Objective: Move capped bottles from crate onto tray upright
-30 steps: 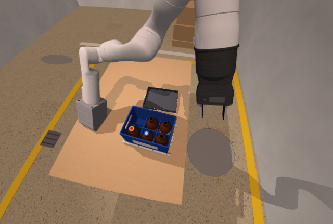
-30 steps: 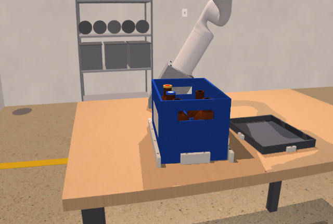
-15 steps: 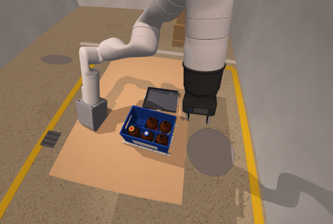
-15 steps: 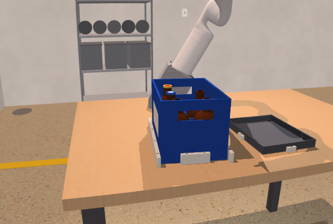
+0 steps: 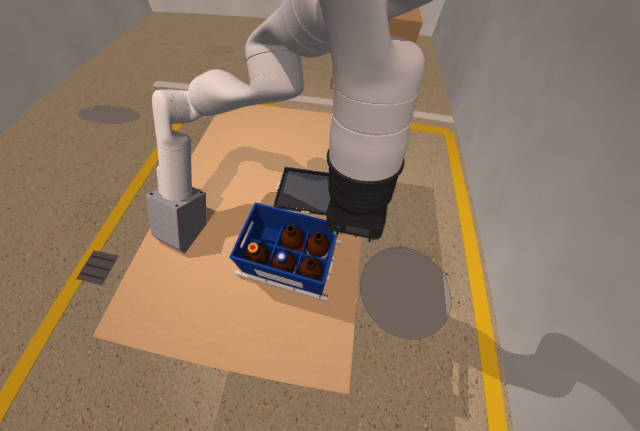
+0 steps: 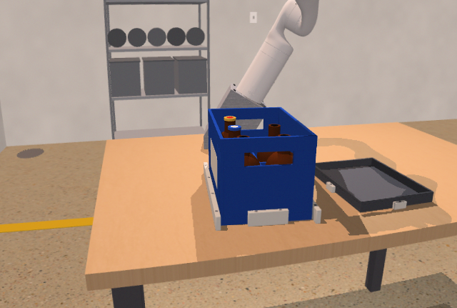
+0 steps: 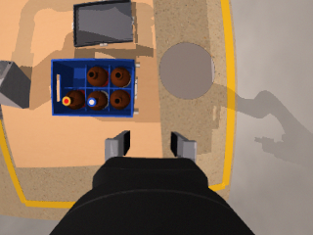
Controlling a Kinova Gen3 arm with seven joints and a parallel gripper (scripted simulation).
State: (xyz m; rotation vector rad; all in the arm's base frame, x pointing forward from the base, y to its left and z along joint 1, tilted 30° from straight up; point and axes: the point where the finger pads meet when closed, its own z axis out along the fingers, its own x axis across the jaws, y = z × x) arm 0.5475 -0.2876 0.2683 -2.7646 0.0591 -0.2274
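Right now my hand is 160 mm past the blue crate, 60 mm to the right of it and 410 mm above it. Round my hand: dark tray (180 mm behind, 350 mm to the left, 480 mm below).
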